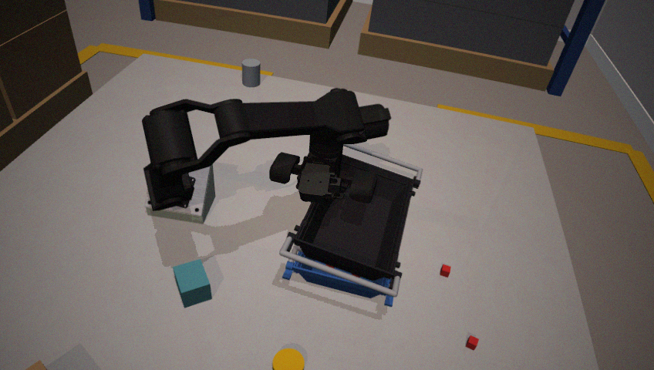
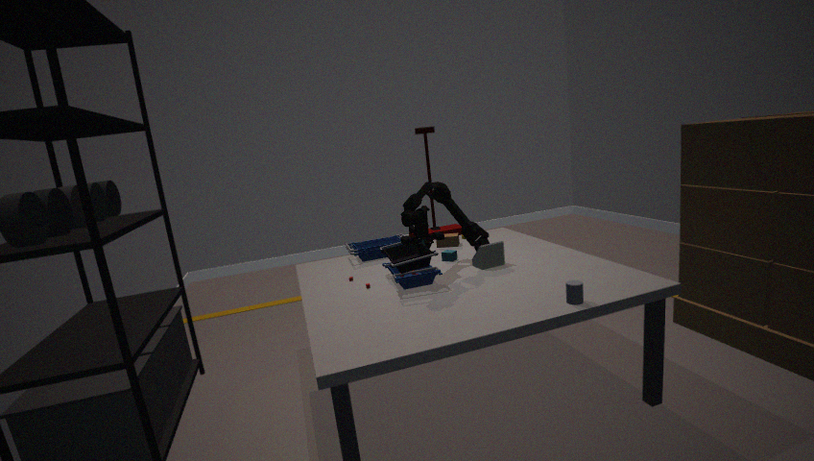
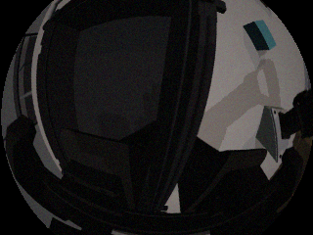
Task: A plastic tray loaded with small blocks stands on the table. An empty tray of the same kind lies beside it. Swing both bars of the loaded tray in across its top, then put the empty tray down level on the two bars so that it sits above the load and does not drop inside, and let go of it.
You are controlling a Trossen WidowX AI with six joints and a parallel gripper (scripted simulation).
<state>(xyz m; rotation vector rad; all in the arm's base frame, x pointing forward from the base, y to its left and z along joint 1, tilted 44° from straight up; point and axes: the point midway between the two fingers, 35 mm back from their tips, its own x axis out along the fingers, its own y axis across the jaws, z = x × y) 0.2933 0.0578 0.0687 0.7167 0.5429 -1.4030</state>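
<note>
My gripper tip is now 70 mm short of the black tray, 30 mm below it and 10 mm to the left of it. The rest, counted from my gripper tip: grey cylinder 590 mm to the left, 340 mm behind, 60 mm below.
</note>
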